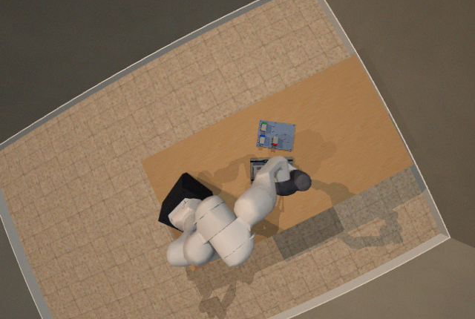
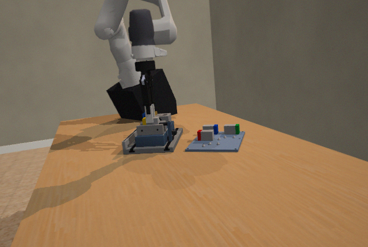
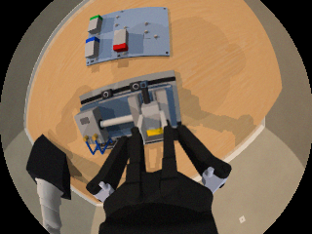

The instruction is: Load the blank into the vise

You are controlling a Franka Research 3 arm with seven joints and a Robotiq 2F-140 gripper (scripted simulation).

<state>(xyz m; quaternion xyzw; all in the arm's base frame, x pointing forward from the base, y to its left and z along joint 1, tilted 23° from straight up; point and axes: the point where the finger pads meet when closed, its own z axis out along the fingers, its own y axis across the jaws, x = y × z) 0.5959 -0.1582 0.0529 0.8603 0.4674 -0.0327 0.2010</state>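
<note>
Now: hand 40 mm above the yellow-ended blank. Also, from my hand: infeed plate 110 mm ahead, 220 mm to the left, 130 mm below; red-ended blank 80 mm ahead, 190 mm to the left, 110 mm below; blue-ended blank 10 mm ahead, 260 mm to the left, 110 mm below.
</note>
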